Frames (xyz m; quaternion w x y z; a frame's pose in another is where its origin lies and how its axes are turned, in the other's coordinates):
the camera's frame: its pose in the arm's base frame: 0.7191 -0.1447 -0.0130 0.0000 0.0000 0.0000 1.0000
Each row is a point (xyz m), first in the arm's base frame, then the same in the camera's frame.
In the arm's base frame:
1: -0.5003 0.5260 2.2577
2: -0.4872 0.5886 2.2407
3: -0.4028 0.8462 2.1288
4: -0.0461 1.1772 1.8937
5: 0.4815 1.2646 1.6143
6: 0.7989 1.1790 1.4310
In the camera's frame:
1: 1.2194 -0.6707 2.2707
2: 1.2063 -0.7333 2.2537
3: 1.1219 -0.9909 2.1418
4: 0.7652 -1.3219 1.9067
5: 0.2376 -1.4093 1.6273
6: -0.0798 -1.3237 1.4440

